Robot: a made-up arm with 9 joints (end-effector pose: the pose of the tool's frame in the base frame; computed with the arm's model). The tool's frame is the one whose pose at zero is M.
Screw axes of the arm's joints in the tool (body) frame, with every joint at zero. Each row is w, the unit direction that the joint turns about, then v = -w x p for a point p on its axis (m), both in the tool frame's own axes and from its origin. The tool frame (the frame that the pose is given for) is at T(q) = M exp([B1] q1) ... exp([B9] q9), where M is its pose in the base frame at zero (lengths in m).
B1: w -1 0 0 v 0 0.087 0.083
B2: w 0 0 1 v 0.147 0.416 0
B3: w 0 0 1 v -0.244 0.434 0
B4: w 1 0 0 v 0 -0.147 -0.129
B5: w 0 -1 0 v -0.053 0 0.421
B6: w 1 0 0 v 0 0.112 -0.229
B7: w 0 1 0 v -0.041 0 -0.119
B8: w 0 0 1 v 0.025 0.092 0
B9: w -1 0 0 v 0 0.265 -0.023
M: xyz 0.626 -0.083 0.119 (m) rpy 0 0 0 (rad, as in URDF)
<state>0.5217 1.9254 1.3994 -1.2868 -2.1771 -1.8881 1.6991 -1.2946 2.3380</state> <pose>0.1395 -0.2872 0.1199 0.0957 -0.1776 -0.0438 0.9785</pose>
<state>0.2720 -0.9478 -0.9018 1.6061 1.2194 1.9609 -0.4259 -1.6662 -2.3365</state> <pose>-0.1713 0.0769 0.7190 0.6554 -0.3733 -0.1316 -0.6432</pose>
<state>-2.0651 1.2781 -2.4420 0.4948 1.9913 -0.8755 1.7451 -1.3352 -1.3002</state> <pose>0.7246 -0.2335 0.6015 0.3231 0.1702 -0.3664 0.8558</pose>
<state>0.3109 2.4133 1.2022 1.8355 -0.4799 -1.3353 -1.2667 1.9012 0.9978</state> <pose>0.1663 -0.2465 -0.2231 0.1805 -0.9477 0.1869 -0.1851</pose>
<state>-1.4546 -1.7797 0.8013 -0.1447 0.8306 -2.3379 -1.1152 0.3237 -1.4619</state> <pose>0.6379 -0.6804 0.7400 0.9412 0.0898 0.3117 0.0948</pose>
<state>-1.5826 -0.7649 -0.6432 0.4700 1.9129 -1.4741 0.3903 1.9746 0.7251</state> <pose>0.1536 -0.0103 0.2055 0.8318 0.0127 0.5531 -0.0451</pose>
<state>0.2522 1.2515 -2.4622 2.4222 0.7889 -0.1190 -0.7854 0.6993 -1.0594</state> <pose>0.7827 -0.4748 -0.5988 0.0511 0.2021 -0.9644 -0.1629</pose>
